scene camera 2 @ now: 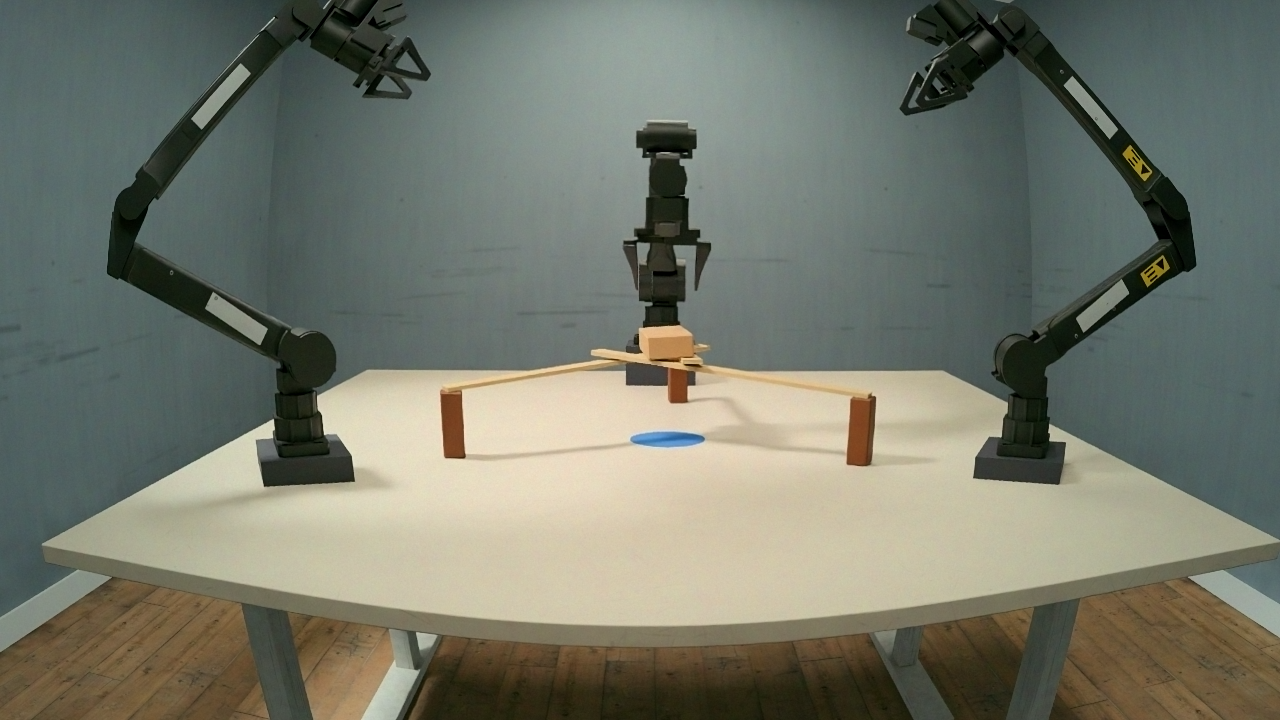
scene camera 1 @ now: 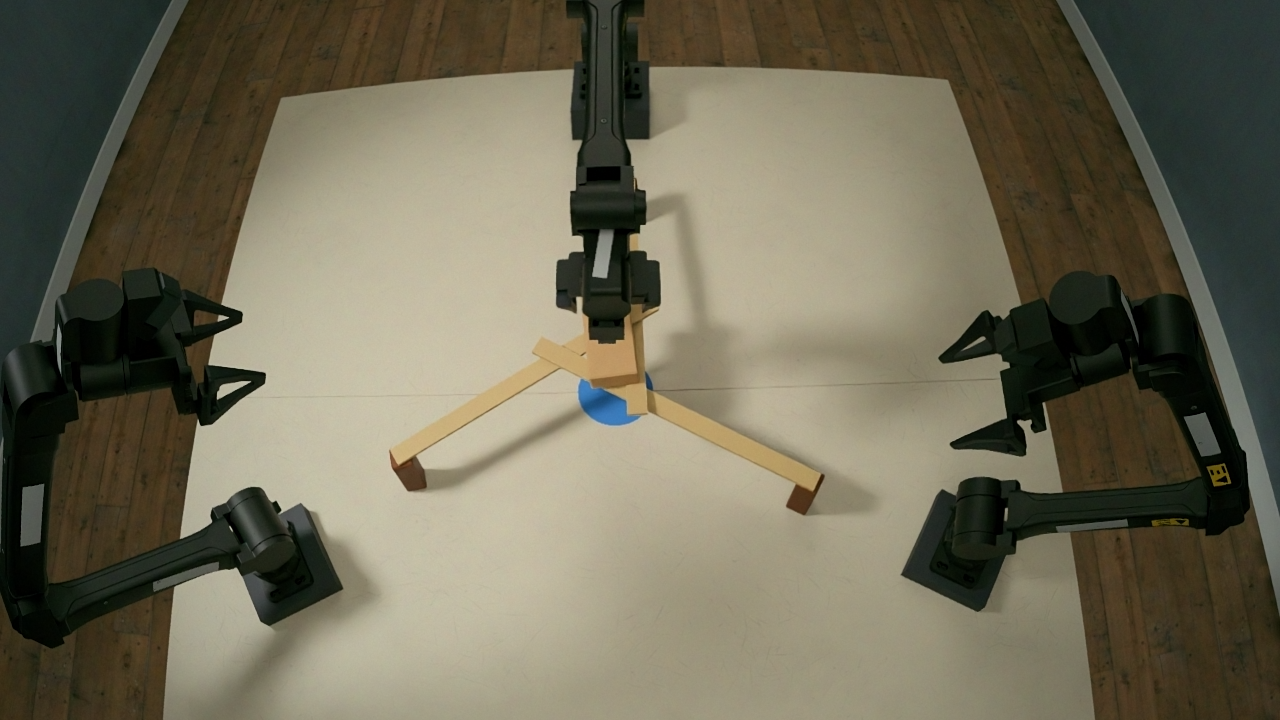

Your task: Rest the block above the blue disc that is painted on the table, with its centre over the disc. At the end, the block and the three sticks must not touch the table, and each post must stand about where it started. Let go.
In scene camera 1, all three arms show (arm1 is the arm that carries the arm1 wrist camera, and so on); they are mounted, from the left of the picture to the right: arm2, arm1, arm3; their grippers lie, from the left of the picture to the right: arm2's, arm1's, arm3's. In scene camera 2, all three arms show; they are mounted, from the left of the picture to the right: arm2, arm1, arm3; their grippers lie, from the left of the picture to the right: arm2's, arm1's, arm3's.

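The orange-tan block [scene camera 1: 612,362] [scene camera 2: 665,342] rests on the crossed sticks, above the table. The left stick [scene camera 1: 483,410] [scene camera 2: 528,375], right stick [scene camera 1: 733,438] [scene camera 2: 778,379] and third stick [scene camera 1: 636,400] cross each other, raised on upright posts: left [scene camera 1: 409,474] [scene camera 2: 452,424], right [scene camera 1: 803,497] [scene camera 2: 861,431] and back [scene camera 2: 677,386]. The blue disc [scene camera 1: 608,413] [scene camera 2: 666,439] lies below; exact centring is unclear. Arm1's gripper [scene camera 2: 664,286] is open above the block, apart from it. Arm2's gripper [scene camera 1: 253,346] [scene camera 2: 413,44] and arm3's gripper [scene camera 1: 945,402] [scene camera 2: 905,69] are open, high at the sides.
The pale table [scene camera 1: 537,582] [scene camera 2: 662,546] carries the arms' bases: arm2's base [scene camera 1: 313,573] [scene camera 2: 308,467] at left, arm3's base [scene camera 1: 930,550] [scene camera 2: 1018,465] at right, and arm1's base [scene camera 1: 637,120] [scene camera 2: 637,371] at the back. Arm1 covers the back part of the sticks in scene camera 1.
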